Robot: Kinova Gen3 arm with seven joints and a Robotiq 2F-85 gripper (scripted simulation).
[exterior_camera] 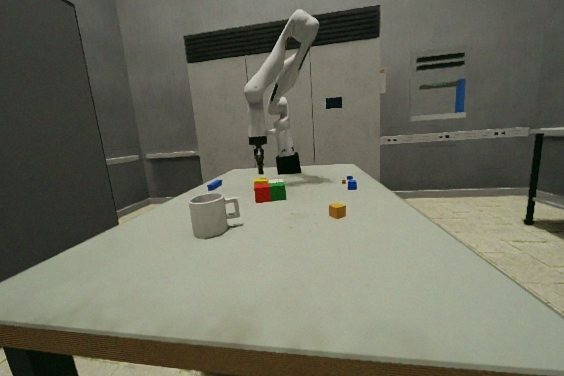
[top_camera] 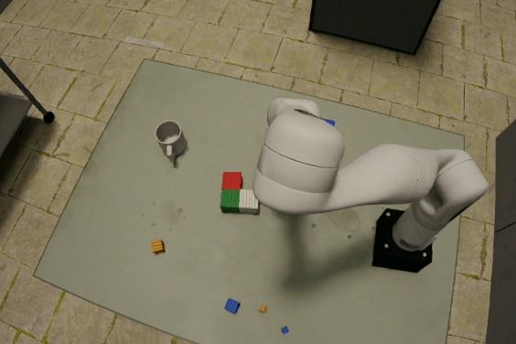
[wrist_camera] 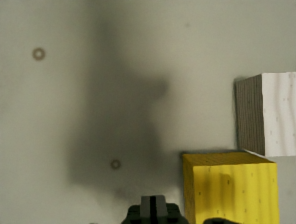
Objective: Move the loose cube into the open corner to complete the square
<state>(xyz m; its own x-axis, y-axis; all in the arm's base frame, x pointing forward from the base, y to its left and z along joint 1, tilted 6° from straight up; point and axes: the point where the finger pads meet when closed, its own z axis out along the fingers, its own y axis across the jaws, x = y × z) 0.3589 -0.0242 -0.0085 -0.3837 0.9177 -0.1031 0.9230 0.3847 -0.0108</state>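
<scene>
My gripper is now 50 mm short of the yellow cube, 20 mm to the right of it and 50 mm above it. From my hand the other things lie so: green cube (120 mm ahead, 110 mm to the left, 50 mm below); white cube (70 mm ahead, 90 mm to the left, 50 mm below); red cube (140 mm ahead, 60 mm to the left, 50 mm below).
</scene>
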